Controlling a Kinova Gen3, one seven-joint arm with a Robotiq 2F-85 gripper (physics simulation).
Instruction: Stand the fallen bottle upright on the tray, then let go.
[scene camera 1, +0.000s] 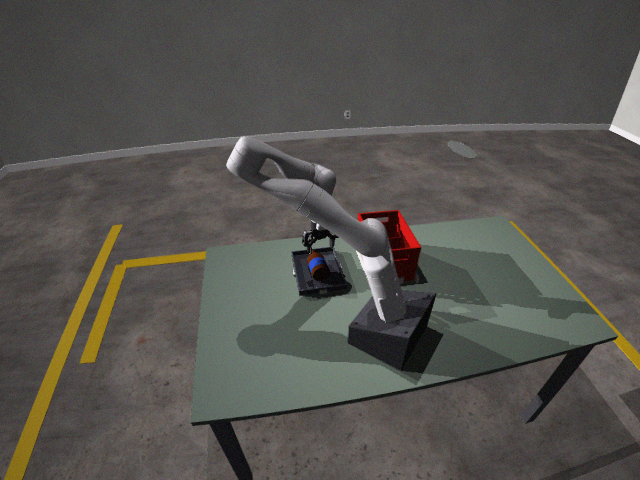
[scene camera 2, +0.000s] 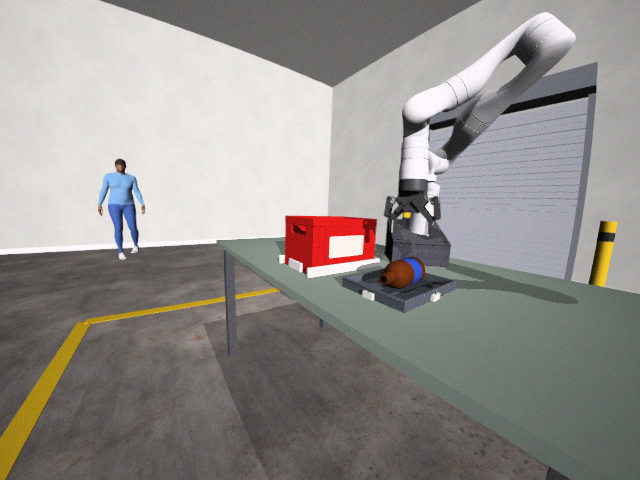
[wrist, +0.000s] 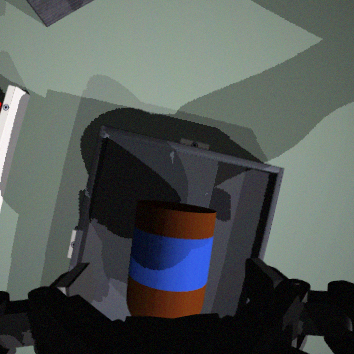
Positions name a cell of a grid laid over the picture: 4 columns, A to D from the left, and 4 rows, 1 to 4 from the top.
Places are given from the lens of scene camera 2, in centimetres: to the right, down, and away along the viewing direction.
my gripper (scene camera 2: C2): 25, -2, 61
brown bottle (scene camera 2: C3): 19, 8, 55
